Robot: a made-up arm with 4 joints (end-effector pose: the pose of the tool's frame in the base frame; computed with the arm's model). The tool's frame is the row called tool. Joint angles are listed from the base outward.
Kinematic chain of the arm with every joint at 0, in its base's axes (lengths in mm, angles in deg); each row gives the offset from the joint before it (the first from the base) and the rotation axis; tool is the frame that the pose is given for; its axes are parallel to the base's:
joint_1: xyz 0 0 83.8 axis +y
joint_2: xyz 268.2 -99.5 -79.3 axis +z
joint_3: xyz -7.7 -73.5 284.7 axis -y
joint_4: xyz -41 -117.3 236.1 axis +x
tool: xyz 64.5 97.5 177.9
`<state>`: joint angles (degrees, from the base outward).
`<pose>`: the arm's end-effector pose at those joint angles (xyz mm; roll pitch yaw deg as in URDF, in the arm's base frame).
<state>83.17 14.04 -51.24 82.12</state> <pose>482.7 -373.3 -493.8 -117.47 44.09 167.79</pose>
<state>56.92 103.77 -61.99 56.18</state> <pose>567.4 328.2 -90.9 118.20 22.84 150.33</pose>
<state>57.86 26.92 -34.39 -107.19</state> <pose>410.2 -115.4 -67.8 -19.07 67.45 103.08</pose>
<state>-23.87 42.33 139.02 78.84</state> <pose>301.6 -534.5 156.4 -84.07 -21.95 -146.76</pose>
